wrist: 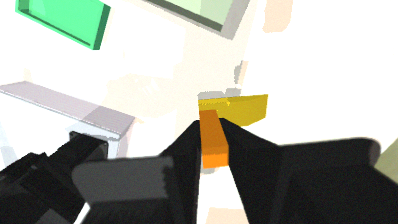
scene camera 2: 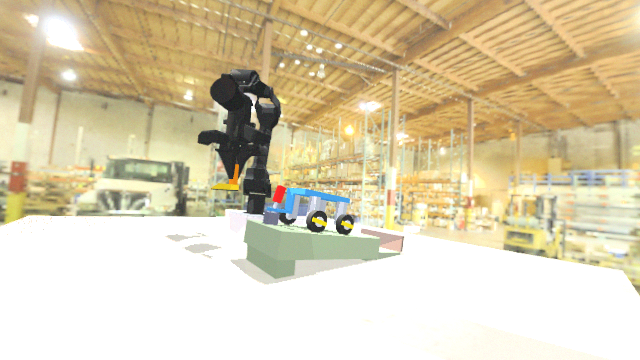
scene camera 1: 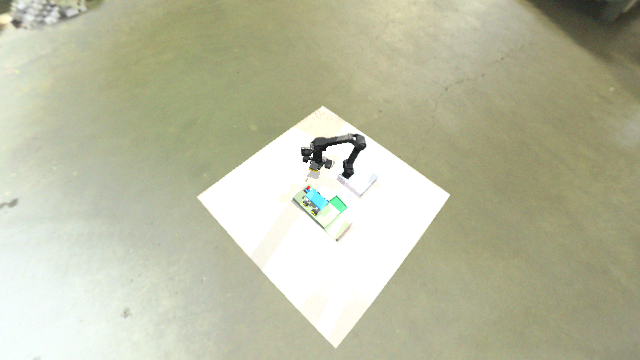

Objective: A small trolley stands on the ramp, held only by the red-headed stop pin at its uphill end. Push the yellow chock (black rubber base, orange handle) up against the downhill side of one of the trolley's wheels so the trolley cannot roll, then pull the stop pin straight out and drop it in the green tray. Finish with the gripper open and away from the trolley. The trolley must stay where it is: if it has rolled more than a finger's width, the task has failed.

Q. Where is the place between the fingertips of the gripper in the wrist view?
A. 209,124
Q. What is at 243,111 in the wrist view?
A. A yellow chock.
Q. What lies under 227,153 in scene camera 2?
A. The gripper.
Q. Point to a pale green ramp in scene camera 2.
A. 283,242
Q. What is the gripper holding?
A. A yellow chock.
